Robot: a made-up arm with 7 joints. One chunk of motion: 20 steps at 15 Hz.
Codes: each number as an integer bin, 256 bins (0 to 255) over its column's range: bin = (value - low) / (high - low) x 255, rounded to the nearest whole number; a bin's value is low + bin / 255 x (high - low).
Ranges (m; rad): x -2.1..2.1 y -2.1..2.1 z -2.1..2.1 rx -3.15..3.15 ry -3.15..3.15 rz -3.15..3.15
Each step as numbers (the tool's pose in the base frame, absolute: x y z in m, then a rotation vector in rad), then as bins.
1 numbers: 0.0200 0.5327 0.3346 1.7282 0.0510 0.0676
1 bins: 129 160 148 197 130 130
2 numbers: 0.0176 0.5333 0.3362 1.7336 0.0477 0.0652
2 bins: 129 160 148 198 129 130
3 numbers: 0.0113 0.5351 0.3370 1.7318 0.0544 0.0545
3 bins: 128 160 148 198 130 130
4 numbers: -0.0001 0.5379 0.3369 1.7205 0.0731 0.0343
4 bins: 127 160 148 197 130 129
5 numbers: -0.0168 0.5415 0.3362 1.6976 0.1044 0.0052
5 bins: 126 160 148 196 132 128
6 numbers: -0.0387 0.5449 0.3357 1.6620 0.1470 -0.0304
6 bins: 125 161 148 195 133 126
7 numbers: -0.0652 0.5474 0.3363 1.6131 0.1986 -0.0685
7 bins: 124 161 148 193 136 125
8 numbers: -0.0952 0.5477 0.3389 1.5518 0.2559 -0.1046
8 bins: 122 161 148 190 138 123
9 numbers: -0.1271 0.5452 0.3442 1.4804 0.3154 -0.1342
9 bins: 120 161 148 187 140 122
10 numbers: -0.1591 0.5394 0.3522 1.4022 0.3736 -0.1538
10 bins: 118 160 149 184 143 121
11 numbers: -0.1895 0.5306 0.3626 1.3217 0.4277 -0.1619
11 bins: 116 160 150 181 145 121
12 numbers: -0.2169 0.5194 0.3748 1.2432 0.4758 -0.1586
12 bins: 114 159 150 178 147 121
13 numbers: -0.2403 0.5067 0.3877 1.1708 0.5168 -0.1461
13 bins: 113 158 151 175 148 122
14 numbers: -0.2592 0.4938 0.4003 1.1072 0.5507 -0.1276
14 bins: 112 157 152 172 150 122
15 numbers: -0.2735 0.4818 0.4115 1.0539 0.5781 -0.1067
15 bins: 111 157 152 170 151 123
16 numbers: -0.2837 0.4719 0.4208 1.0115 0.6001 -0.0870
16 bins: 110 156 153 168 152 124
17 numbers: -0.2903 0.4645 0.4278 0.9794 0.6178 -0.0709
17 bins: 110 156 153 167 153 125
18 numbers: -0.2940 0.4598 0.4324 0.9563 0.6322 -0.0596
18 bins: 110 155 154 166 153 125
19 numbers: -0.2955 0.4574 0.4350 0.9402 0.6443 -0.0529
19 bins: 110 155 154 166 154 125
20 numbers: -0.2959 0.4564 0.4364 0.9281 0.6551 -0.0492
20 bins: 110 155 154 165 154 126
